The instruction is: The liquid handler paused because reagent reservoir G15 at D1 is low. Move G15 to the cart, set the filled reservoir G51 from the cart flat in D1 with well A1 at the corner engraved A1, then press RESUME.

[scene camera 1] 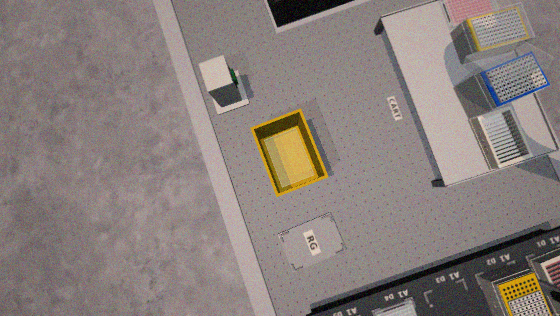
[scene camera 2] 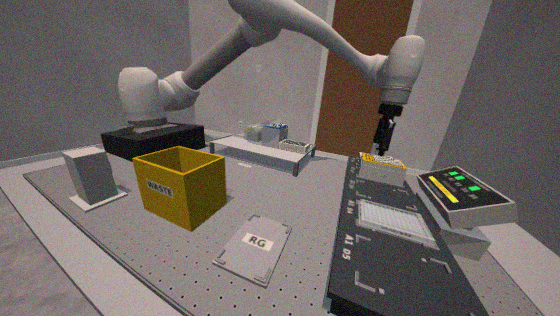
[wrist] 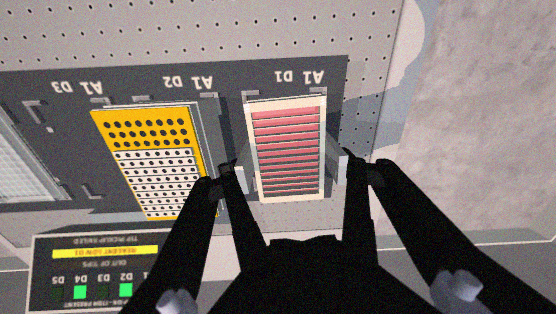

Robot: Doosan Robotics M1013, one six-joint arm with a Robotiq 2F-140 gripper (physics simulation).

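Frame: origin at the arm's base, x back, y right, z up, level; millimetres.
Where they show: gripper, fingertip midpoint: (scene camera 1: 559,278) (wrist: 287,145); arm's base at its link origin: (scene camera 2: 150,129).
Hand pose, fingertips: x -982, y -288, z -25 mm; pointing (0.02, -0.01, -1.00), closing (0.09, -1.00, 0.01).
Observation:
Things, the pixels of their top centre, and the offset from my fingertips. "spot": a spot on its surface instead.
- reservoir with pink-filled channels, top centre: (wrist: 289,159) dx -5, dy +0, dz +28 mm
- reservoir at its top centre: (scene camera 1: 505,136) (scene camera 2: 295,142) dx +339, dy +16, dz +23 mm
- cart at its top centre: (scene camera 1: 468,80) (scene camera 2: 264,142) dx +492, dy +27, dz -2 mm
- control panel at a spot on its surface: (wrist: 100,263) (scene camera 2: 449,187) spot: dx -141, dy +251, dz +55 mm
- yellow tip rack at its top centre: (wrist: 161,175) (scene camera 1: 529,309) (scene camera 2: 382,159) dx -6, dy +126, dz +56 mm
- clear plate at its top centre: (scene camera 2: 392,216) dx -14, dy +373, dz +6 mm
- yellow-rimmed at its top centre: (scene camera 1: 499,27) (scene camera 2: 258,126) dx +576, dy -41, dz +56 mm
- yellow WASTE bin at its top centre: (scene camera 1: 288,152) (scene camera 2: 180,157) dx +445, dy +498, dz +67 mm
A reservoir with pink-filled channels (wrist: 287,150) (scene camera 1: 551,270) sits at D1, between the corner brackets, and looks level; its code is not readable. The engraved A1 is beside its upper right corner in the wrist view. My gripper (wrist: 287,145) (scene camera 2: 381,152) is shut on its long sides. Another reservoir (scene camera 1: 501,137) (scene camera 2: 295,145), with pale, empty-looking channels, sits at the near corner of the cart (scene camera 1: 420,75) (scene camera 2: 250,150). The control panel (scene camera 2: 462,190) (wrist: 100,263) shows a yellow REAGENT LOW D1 bar and green lamps, including the D1 lamp in scene camera 2. The RESUME button is not discernible.
A yellow tip rack (wrist: 150,150) (scene camera 1: 525,295) (scene camera 2: 382,167) stands at D2, close beside the left finger. A clear plate (scene camera 2: 392,220) lies at D4. Blue (scene camera 1: 517,77) and yellow-rimmed (scene camera 1: 500,30) racks stand on the cart. A yellow WASTE bin (scene camera 1: 315,145) (scene camera 2: 160,192) stands on the table.

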